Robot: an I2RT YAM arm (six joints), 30 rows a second.
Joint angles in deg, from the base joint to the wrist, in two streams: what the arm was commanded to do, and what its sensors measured. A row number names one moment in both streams.
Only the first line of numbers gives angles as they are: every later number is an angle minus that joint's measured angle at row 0.
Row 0, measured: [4.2 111.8 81.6 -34.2 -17.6 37.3]
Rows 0 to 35, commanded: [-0.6 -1.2 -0.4 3.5 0.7 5.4]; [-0.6 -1.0 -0.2 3.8 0.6 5.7]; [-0.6 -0.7 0.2 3.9 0.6 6.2]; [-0.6 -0.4 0.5 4.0 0.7 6.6]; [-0.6 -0.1 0.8 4.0 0.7 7.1]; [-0.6 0.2 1.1 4.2 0.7 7.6]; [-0.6 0.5 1.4 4.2 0.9 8.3]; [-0.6 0.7 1.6 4.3 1.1 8.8]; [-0.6 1.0 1.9 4.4 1.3 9.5]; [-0.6 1.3 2.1 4.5 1.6 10.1]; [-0.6 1.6 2.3 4.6 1.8 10.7]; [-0.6 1.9 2.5 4.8 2.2 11.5]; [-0.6 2.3 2.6 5.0 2.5 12.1]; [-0.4 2.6 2.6 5.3 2.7 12.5]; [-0.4 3.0 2.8 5.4 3.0 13.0]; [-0.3 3.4 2.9 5.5 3.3 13.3]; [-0.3 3.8 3.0 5.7 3.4 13.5]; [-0.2 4.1 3.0 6.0 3.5 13.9]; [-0.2 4.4 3.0 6.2 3.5 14.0]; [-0.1 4.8 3.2 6.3 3.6 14.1]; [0.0 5.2 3.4 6.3 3.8 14.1]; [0.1 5.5 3.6 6.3 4.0 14.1]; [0.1 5.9 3.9 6.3 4.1 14.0]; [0.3 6.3 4.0 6.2 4.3 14.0]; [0.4 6.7 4.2 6.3 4.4 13.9]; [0.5 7.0 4.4 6.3 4.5 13.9]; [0.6 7.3 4.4 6.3 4.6 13.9]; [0.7 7.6 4.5 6.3 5.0 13.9]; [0.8 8.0 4.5 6.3 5.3 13.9]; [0.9 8.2 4.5 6.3 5.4 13.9]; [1.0 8.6 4.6 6.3 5.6 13.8]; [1.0 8.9 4.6 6.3 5.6 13.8]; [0.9 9.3 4.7 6.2 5.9 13.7]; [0.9 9.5 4.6 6.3 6.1 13.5]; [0.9 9.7 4.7 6.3 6.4 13.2]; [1.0 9.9 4.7 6.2 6.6 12.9]
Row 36, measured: [0.7 7.6 3.8 6.0 4.5 13.2]
